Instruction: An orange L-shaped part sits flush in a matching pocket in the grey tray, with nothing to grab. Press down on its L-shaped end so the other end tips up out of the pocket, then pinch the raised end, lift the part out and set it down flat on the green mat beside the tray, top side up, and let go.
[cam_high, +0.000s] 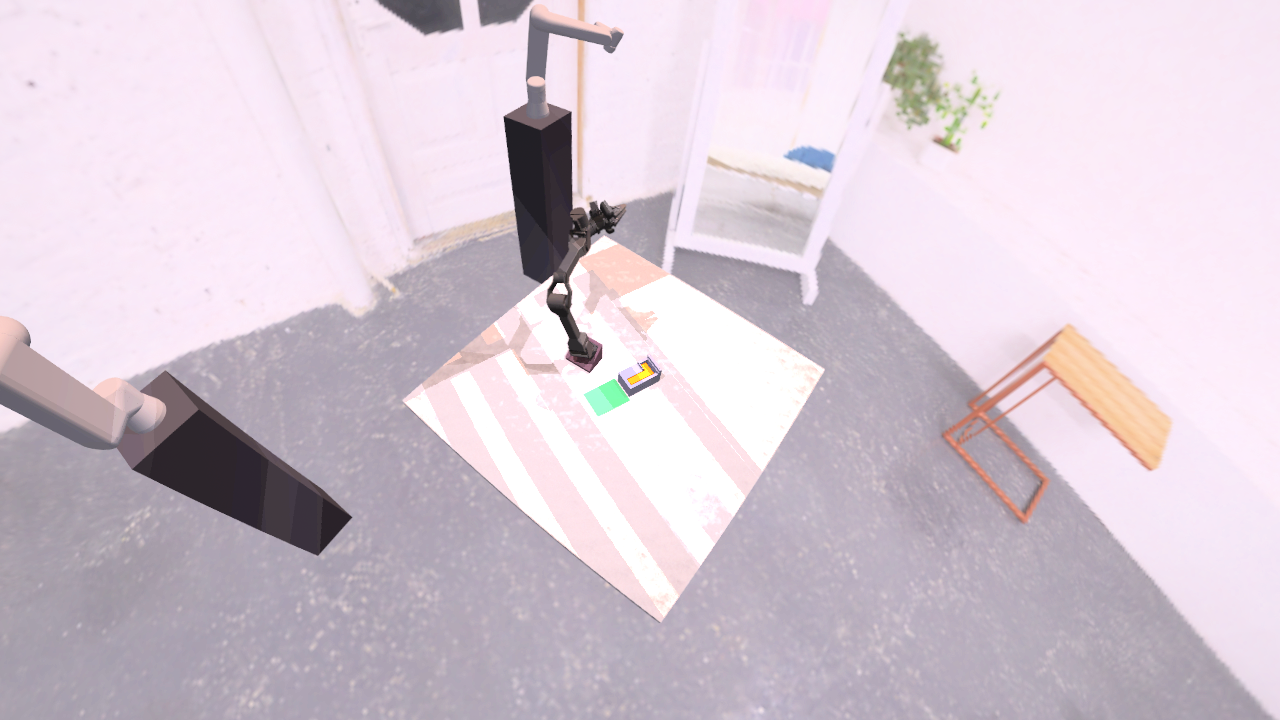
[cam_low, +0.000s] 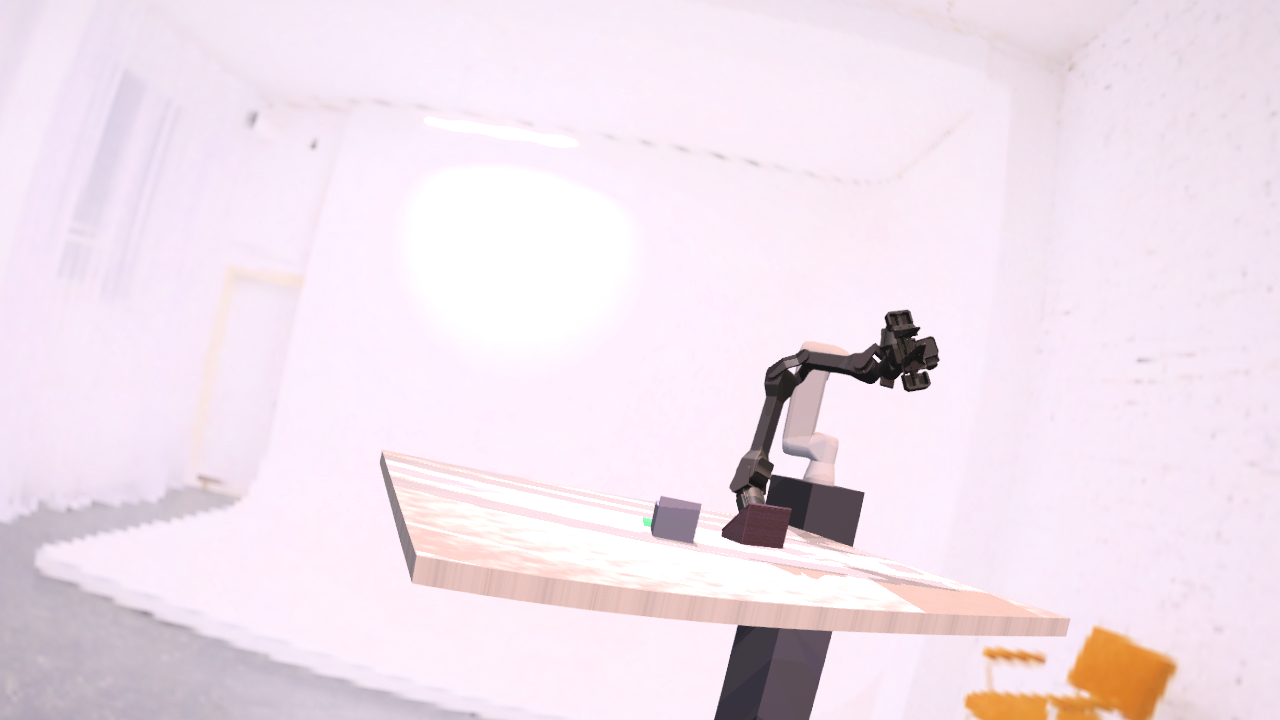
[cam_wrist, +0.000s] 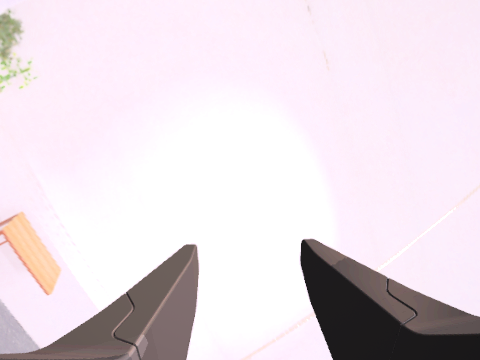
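Right now the orange L-shaped part is 320 mm ahead of my gripper tip, 330 mm to the right of it and 480 mm below it. Round my gripper tip: green mat (250 mm ahead, 470 mm to the right, 550 mm below).
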